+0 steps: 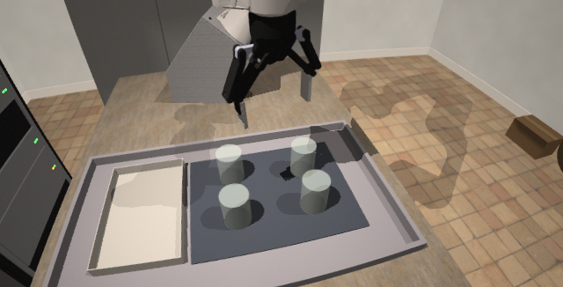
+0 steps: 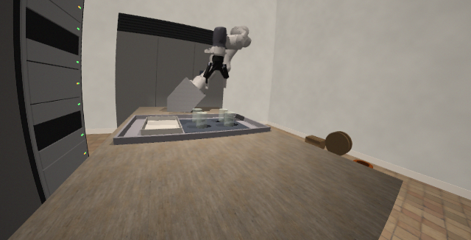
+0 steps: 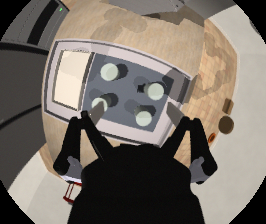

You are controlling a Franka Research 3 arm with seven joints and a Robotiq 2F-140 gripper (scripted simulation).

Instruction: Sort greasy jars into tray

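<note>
Right now the rimmed steel table top is 5 cm ahead of my hand, 12 cm to the right of it and 25 cm below it. Also, from my hand: dark drying mat (2 cm ahead, 2 cm to the right, 25 cm below); then cream tray (7 cm ahead, 33 cm to the right, 24 cm below).
</note>
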